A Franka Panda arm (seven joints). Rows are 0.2 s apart.
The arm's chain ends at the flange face. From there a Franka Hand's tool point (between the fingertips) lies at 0.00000 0.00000 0.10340 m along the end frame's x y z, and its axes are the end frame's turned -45 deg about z.
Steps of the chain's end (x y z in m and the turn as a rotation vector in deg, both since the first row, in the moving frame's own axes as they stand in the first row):
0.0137 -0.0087 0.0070 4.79 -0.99 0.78
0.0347 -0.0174 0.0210 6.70 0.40 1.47
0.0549 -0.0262 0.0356 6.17 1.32 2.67
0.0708 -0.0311 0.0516 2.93 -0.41 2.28
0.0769 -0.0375 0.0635 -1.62 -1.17 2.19
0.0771 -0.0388 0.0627 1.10 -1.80 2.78
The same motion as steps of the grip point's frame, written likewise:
0.0207 -0.0038 0.0066 4.09 2.69 0.78
0.0460 0.0043 0.0203 4.45 5.02 1.47
0.0670 0.0143 0.0350 3.43 5.30 2.67
0.0754 0.0239 0.0515 2.36 1.78 2.28
0.0773 0.0284 0.0634 -0.32 -1.97 2.19
0.0812 0.0234 0.0626 2.05 -0.49 2.78

